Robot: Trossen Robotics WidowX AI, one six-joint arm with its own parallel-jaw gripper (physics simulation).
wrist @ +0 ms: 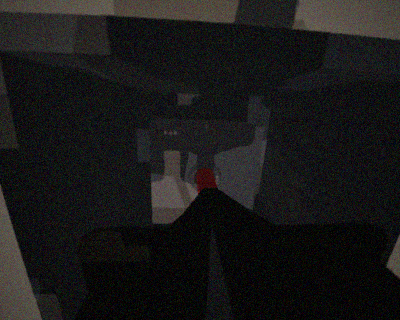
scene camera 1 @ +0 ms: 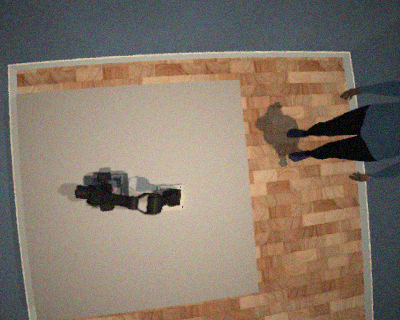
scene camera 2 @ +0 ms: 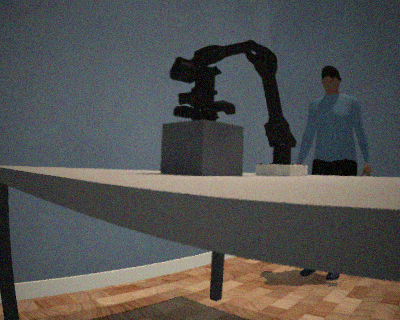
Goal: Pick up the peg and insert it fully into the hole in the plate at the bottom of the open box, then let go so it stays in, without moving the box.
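Pixels of known places: gripper, fingertip midpoint: (wrist: pixel 209 194); arm's base, origin of the base link: (scene camera 1: pixel 174 195) (scene camera 2: pixel 282 164).
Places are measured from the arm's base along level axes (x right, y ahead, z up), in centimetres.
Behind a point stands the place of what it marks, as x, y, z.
The red peg (wrist: pixel 205 180) {1.5, 34.9, 4.6} shows inside the box just beyond my fingertips in the wrist view, over the plate (wrist: pixel 175 192) {-0.5, 32.4, 1.9}. Part of a round edge shows beside the peg; how deep the peg sits cannot be told, as my fingertips cover its near part. The open grey box (scene camera 1: pixel 121 176) {9.4, 27.7, 10.0} (scene camera 2: pixel 220 150) {-6.4, 34.7, 2.7} (wrist: pixel 215 50) {0.3, 41.2, 9.9} stands on the table, with its dark walls around my fingers. My gripper (wrist: pixel 209 194) {1.8, 34.4, 5.6} is shut with nothing between its fingers. It points down into the box, and in scene camera 2 its fingertips are hidden behind the box wall.
The arm's white base (scene camera 1: pixel 182 200) {-2.7, -4.5, 0.0} (scene camera 2: pixel 281 170) {-5.9, 7.8, -2.0} stands on the pale table (scene camera 1: pixel 150 260) {-38.3, 11.8, -3.8} (scene camera 2: pixel 310 187) {-50.5, 59.7, -3.8} beside the box. The arm arches over from the base to the box. A person (scene camera 1: pixel 382 132) (scene camera 2: pixel 334 125) in a blue top stands beyond the table.
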